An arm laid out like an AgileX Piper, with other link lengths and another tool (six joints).
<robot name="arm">
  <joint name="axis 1" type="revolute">
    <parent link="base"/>
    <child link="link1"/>
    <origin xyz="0 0 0.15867" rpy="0 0 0"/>
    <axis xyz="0 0 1"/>
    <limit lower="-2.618" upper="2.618"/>
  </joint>
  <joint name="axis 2" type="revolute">
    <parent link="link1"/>
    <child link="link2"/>
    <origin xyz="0 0 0" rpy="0 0 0"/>
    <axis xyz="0 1 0"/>
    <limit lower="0" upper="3.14"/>
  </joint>
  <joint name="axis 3" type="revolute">
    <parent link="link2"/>
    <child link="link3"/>
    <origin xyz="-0.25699 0 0.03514" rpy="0 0 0"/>
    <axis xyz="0 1 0"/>
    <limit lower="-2.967" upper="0"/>
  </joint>
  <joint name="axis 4" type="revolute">
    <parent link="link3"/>
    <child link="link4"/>
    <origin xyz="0.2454 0 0.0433" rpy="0 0 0"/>
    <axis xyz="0.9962 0 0.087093"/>
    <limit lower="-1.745" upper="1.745"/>
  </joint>
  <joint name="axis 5" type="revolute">
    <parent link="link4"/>
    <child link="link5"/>
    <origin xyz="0 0 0" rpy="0 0 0"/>
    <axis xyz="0 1 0"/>
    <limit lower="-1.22" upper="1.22"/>
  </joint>
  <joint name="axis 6" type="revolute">
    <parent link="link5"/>
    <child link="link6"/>
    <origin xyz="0.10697 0 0.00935" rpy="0 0 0"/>
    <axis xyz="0.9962 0 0.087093"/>
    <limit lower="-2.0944" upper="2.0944"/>
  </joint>
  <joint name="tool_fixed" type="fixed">
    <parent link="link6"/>
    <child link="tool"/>
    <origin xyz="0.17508 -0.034 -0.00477" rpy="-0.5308 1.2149 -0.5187"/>
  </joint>
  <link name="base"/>
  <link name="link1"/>
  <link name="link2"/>
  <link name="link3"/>
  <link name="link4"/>
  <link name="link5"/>
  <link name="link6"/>
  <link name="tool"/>
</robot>
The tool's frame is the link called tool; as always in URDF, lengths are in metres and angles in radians.
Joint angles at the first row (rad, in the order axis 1, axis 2, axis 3, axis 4, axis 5, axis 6):
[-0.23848 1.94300 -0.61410 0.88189 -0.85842 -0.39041]
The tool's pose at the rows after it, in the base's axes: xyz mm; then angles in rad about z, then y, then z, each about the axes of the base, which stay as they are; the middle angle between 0 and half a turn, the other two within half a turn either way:
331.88, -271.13, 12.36, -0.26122, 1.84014, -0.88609
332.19, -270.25, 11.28, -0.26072, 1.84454, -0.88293
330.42, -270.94, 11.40, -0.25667, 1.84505, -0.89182
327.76, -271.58, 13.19, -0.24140, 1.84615, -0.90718
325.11, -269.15, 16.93, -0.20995, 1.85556, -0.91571
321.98, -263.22, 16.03, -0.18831, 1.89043, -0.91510
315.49, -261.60, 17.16, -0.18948, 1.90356, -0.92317
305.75, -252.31, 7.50, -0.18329, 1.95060, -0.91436
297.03, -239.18, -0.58, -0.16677, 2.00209, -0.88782
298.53, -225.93, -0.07, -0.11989, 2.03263, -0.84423
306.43, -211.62, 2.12, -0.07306, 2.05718, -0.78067
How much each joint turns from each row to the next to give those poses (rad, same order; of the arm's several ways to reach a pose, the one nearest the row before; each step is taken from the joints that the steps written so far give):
[-0.00003 -0.00002 0.00001 -0.00847 0.00332 0.00000]
[0.00002 0.00003 -0.00001 -0.00188 0.00501 0.00002]
[-0.00001 -0.00194 0.00000 0.01054 -0.00001 0.00001]
[0.00002 -0.01230 0.00000 0.02250 0.00659 -0.00003]
[0.00000 -0.03597 0.00650 0.02754 0.02808 -0.00159]
[0.00001 -0.03792 0.00294 0.04081 0.05532 -0.02970]
[-0.00003 -0.02585 0.01389 0.02821 0.01568 -0.02494]
[0.00004 -0.02246 0.03106 0.01048 0.04163 -0.00368]
[0.00000 -0.03942 0.03809 0.00188 0.05798 -0.00353]
[-0.00004 -0.05319 0.01702 0.00110 0.06757 -0.00070]
[0.00002 -0.04495 0.00132 -0.01225 0.07478 -0.00398]

